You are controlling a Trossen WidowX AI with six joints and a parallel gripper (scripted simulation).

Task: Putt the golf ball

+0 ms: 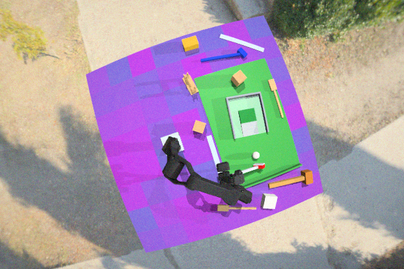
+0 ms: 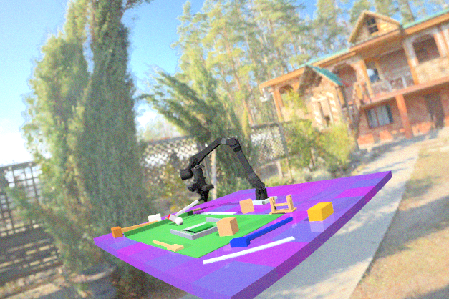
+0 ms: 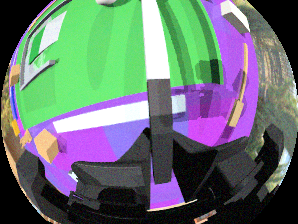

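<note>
The red putter is 12 cm ahead of my gripper tip and 1 cm below it. Also, from my gripper tip: white golf ball 22 cm ahead, 6 cm to the left, 5 cm below; then white cube 26 cm ahead, 25 cm to the right, 5 cm below; then wooden frame 56 cm to the left, 6 cm behind, 4 cm below.
</note>
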